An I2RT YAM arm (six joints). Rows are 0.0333 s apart.
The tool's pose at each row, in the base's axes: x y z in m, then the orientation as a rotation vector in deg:
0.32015 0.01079 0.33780 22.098 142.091 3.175
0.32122 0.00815 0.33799 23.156 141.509 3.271
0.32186 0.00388 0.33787 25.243 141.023 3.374
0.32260 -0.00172 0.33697 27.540 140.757 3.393
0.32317 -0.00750 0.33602 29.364 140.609 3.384
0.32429 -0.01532 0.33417 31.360 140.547 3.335
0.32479 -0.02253 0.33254 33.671 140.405 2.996
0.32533 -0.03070 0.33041 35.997 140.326 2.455
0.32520 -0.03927 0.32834 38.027 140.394 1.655
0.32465 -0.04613 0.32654 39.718 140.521 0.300
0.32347 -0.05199 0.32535 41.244 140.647 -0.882
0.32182 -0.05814 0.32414 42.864 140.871 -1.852
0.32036 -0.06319 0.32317 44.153 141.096 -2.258
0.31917 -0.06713 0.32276 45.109 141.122 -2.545
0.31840 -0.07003 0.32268 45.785 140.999 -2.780
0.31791 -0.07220 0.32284 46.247 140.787 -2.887
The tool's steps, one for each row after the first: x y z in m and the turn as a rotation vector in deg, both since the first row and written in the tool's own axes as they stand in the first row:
-0.00169 -0.00222 0.00061 0.124 -0.450 0.834
-0.00333 -0.00615 0.00131 0.520 -0.680 2.398
-0.00499 -0.01143 0.00275 1.062 -0.655 4.070
-0.00654 -0.01694 0.00415 1.520 -0.556 5.384
-0.00857 -0.02436 0.00670 2.063 -0.335 6.798
-0.01009 -0.03134 0.00868 2.886 -0.158 8.373
-0.01162 -0.03929 0.01114 3.865 0.087 9.900
-0.01279 -0.04779 0.01317 4.967 0.419 11.133
-0.01330 -0.05473 0.01465 6.379 0.705 11.986
-0.01340 -0.06080 0.01521 7.624 0.999 12.760
-0.01320 -0.06727 0.01553 8.751 1.448 13.632
-0.01298 -0.07261 0.01571 9.393 1.899 14.400
-0.01296 -0.07674 0.01555 9.846 2.104 14.992
-0.01316 -0.07973 0.01530 10.175 2.113 15.424
-0.01350 -0.08191 0.01500 10.351 2.002 15.752

